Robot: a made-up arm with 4 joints. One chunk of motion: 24 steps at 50 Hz.
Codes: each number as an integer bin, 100 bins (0 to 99) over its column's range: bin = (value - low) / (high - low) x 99, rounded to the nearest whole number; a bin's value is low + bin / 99 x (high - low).
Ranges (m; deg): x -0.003..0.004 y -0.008..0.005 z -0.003..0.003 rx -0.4..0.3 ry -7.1..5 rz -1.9..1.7
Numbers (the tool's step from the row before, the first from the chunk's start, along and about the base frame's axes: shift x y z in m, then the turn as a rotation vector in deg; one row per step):
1: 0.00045 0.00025 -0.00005 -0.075 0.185 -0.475
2: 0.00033 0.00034 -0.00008 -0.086 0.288 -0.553
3: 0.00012 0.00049 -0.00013 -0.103 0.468 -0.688
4: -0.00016 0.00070 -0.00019 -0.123 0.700 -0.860
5: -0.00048 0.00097 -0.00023 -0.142 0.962 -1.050
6: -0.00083 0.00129 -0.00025 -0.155 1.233 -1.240
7: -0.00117 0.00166 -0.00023 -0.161 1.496 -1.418
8: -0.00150 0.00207 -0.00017 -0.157 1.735 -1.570
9: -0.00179 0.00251 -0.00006 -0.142 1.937 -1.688
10: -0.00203 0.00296 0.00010 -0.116 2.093 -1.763
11: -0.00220 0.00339 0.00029 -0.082 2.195 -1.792
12: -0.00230 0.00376 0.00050 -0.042 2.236 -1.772
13: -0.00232 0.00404 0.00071 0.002 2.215 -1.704
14: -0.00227 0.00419 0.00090 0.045 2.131 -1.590
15: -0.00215 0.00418 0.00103 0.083 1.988 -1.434
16: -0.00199 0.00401 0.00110 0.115 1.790 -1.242
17: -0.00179 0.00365 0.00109 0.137 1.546 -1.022
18: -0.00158 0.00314 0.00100 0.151 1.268 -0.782
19: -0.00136 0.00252 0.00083 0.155 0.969 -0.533
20: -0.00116 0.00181 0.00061 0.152 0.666 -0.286
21: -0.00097 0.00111 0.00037 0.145 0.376 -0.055
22: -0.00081 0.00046 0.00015 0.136 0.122 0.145
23: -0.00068 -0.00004 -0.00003 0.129 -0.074 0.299
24: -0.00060 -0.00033 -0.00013 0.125 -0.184 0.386
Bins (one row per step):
1: 49 63 49 46 60 39
2: 47 64 48 44 60 37
3: 44 65 47 42 62 33
4: 40 66 46 39 64 29
5: 36 68 46 36 66 23
6: 31 71 45 35 68 18
7: 26 74 46 34 70 13
8: 21 77 47 34 72 9
9: 17 80 49 36 74 6
10: 14 83 51 40 75 4
11: 11 87 54 45 76 3
12: 10 90 58 51 76 4
13: 10 92 61 57 76 5
14: 10 93 64 63 76 9
15: 12 93 66 68 74 13
16: 14 91 68 73 73 18
17: 17 89 67 76 71 24
18: 20 85 66 78 68 31
19: 23 80 63 78 66 38
20: 26 75 60 78 64 44
21: 29 69 56 77 61 51
22: 31 64 52 76 59 56
23: 33 61 49 75 57 60
24: 34 58 47 74 57 63

